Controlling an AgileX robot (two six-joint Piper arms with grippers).
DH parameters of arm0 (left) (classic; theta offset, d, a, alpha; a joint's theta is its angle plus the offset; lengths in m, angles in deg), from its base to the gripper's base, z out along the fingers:
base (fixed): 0 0 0 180
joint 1: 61.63 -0.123 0 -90
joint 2: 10.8 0 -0.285 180
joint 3: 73 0 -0.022 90
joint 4: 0.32 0.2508 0 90
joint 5: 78.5 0 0.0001 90
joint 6: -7.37 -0.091 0 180
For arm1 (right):
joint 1: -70.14 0.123 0 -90
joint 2: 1.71 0 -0.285 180
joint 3: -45.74 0 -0.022 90
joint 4: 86.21 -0.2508 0 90
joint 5: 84.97 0 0.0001 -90
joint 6: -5.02 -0.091 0 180
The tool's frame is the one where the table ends.
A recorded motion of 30 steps. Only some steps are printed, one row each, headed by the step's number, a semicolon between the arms.
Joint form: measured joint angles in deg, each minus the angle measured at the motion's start. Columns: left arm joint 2, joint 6, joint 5, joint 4, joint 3, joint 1; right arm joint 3, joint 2, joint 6, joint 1, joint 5, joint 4.
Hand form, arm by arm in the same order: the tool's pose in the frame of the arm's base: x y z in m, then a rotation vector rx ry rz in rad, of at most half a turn. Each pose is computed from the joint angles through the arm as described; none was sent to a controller.
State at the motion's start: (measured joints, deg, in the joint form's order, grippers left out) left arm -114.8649 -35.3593 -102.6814 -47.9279 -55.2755 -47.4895; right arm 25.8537 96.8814 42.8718 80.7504 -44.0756 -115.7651
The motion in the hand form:
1: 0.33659 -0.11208 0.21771 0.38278 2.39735 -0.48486; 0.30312 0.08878 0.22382 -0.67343 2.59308 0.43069
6: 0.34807 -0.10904 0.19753 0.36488 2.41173 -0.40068; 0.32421 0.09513 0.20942 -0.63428 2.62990 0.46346
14: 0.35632 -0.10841 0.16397 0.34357 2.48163 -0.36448; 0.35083 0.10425 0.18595 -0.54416 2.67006 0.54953
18: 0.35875 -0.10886 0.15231 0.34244 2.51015 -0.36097; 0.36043 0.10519 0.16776 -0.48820 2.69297 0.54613
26: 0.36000 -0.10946 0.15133 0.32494 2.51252 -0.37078; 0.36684 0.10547 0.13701 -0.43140 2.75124 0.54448
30: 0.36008 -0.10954 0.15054 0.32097 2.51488 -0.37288; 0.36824 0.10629 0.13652 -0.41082 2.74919 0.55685
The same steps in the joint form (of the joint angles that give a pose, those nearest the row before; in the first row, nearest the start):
1: -0.67 0.42 1.05 0.50 -0.12 0.03; 0.92 1.24 -0.39 0.34 -0.10 -0.22
6: -4.33 1.17 5.63 2.70 -0.33 0.03; 4.70 6.94 -1.38 0.55 -0.26 -1.46
14: -9.73 1.55 7.99 3.07 -0.33 0.03; 9.39 14.59 -1.52 0.55 -0.67 -6.18
18: -11.72 1.55 8.13 3.06 -0.61 0.03; 10.16 18.09 -2.17 0.55 -3.00 -7.12
26: -12.07 1.56 8.13 2.21 -0.87 0.03; 10.26 22.96 -2.65 0.55 -5.25 -8.12
30: -12.20 1.55 8.13 2.01 -0.86 0.03; 10.49 23.24 -2.74 0.55 -5.39 -9.01

